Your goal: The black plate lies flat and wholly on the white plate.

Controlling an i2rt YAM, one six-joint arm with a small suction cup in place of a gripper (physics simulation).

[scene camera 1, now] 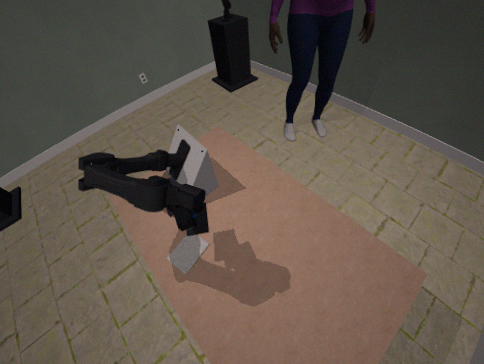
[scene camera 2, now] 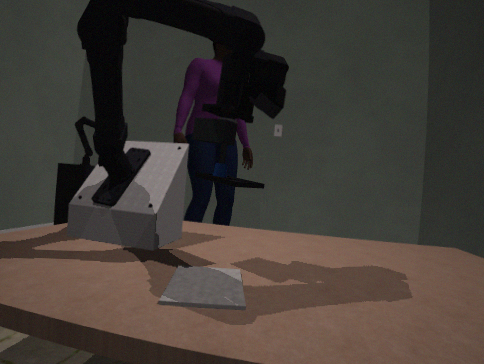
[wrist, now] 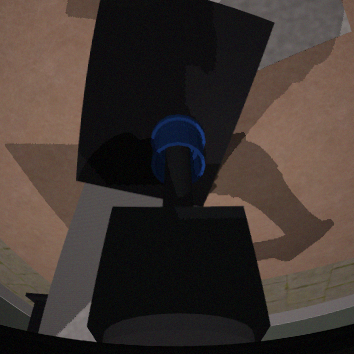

Labels:
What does my suction cup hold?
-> A black plate.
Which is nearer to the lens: the black plate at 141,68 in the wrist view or the white plate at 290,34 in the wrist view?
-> The black plate.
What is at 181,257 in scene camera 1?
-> A white plate.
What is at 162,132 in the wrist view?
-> My suction cup.

